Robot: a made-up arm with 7 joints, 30 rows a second.
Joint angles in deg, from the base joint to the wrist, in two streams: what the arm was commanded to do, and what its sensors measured. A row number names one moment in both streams.
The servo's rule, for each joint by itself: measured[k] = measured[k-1] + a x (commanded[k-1-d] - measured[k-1]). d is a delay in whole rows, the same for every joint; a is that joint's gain. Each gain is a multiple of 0.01, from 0.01 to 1. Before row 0 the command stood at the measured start. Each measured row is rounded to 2 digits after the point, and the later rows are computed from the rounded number. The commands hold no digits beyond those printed.
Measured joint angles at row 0:
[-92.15 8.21 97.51 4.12 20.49 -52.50 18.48]
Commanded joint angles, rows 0 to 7:
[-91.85 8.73 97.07 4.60 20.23 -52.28 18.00]
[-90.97 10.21 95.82 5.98 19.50 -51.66 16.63]
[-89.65 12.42 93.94 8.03 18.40 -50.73 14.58]
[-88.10 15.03 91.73 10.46 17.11 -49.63 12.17]
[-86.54 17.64 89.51 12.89 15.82 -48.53 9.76]
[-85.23 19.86 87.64 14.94 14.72 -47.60 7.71]
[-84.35 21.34 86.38 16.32 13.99 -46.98 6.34]
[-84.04 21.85 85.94 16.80 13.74 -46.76 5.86]
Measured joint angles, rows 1 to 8:
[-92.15 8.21 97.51 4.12 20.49 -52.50 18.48]
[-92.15 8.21 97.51 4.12 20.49 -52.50 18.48]
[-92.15 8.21 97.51 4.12 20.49 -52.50 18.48]
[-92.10 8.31 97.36 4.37 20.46 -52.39 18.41]
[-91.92 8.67 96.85 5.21 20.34 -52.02 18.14]
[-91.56 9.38 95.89 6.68 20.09 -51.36 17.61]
[-91.01 10.45 94.52 8.65 19.70 -50.48 16.79]
[-90.29 11.82 92.87 10.85 19.20 -49.49 15.74]
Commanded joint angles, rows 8 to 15:
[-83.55 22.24 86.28 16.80 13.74 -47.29 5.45]
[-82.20 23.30 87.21 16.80 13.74 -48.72 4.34]
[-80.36 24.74 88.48 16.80 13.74 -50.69 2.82]
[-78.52 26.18 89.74 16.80 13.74 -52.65 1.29]
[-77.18 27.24 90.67 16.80 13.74 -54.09 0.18]
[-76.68 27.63 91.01 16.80 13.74 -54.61 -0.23]
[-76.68 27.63 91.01 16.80 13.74 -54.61 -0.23]
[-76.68 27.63 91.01 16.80 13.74 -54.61 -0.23]
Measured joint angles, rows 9 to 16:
[-89.48 13.35 91.14 12.98 18.62 -48.53 14.54]
[-88.66 14.87 89.57 14.72 18.02 -47.74 13.31]
[-87.92 16.20 88.37 15.80 17.46 -47.24 12.19]
[-87.22 17.35 87.68 16.32 16.98 -47.27 11.18]
[-86.42 18.48 87.52 16.57 16.56 -48.01 10.15]
[-85.45 19.67 87.84 16.69 16.19 -49.38 9.05]
[-84.34 20.91 88.47 16.75 15.87 -51.05 7.89]
[-83.19 22.11 89.20 16.78 15.59 -52.60 6.73]

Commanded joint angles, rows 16 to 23:
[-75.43 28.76 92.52 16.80 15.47 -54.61 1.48]
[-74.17 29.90 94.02 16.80 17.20 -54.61 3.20]
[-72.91 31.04 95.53 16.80 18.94 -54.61 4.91]
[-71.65 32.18 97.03 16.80 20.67 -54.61 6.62]
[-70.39 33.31 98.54 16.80 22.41 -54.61 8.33]
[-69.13 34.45 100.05 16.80 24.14 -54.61 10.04]
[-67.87 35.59 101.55 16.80 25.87 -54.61 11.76]
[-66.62 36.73 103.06 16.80 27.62 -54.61 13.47]
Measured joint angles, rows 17 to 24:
[-82.15 23.16 89.80 16.79 15.35 -53.63 5.69]
[-81.27 24.01 90.20 16.80 15.14 -54.13 4.80]
[-80.54 24.70 90.47 16.80 14.96 -54.37 4.05]
[-79.72 25.47 91.15 16.80 15.03 -54.49 3.66]
[-78.83 26.31 92.10 16.80 15.31 -54.55 3.59]
[-77.88 27.21 93.23 16.80 15.78 -54.58 3.79]
[-76.88 28.15 94.48 16.80 16.42 -54.60 4.21]
[-75.84 29.13 95.82 16.80 17.20 -54.61 4.83]

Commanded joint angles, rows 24 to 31:
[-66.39 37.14 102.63 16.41 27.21 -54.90 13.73]
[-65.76 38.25 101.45 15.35 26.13 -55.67 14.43]
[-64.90 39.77 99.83 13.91 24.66 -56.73 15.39]
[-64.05 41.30 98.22 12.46 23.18 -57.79 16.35]
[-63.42 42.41 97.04 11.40 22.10 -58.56 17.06]
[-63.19 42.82 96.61 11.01 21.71 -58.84 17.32]
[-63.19 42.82 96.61 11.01 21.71 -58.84 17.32]
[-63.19 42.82 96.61 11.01 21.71 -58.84 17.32]
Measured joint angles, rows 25 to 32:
[-74.77 30.14 97.22 16.80 18.10 -54.61 5.61]
[-73.67 31.18 98.65 16.80 19.11 -54.61 6.53]
[-72.54 32.23 100.11 16.80 20.22 -54.61 7.57]
[-71.56 33.16 100.94 16.60 21.13 -54.76 8.49]
[-70.63 34.13 101.11 15.95 21.78 -55.22 9.38]
[-69.71 35.20 100.69 14.89 22.15 -55.99 10.28]
[-68.80 36.36 99.87 13.63 22.28 -56.91 11.19]
[-67.94 37.51 98.94 12.47 22.26 -57.75 12.07]

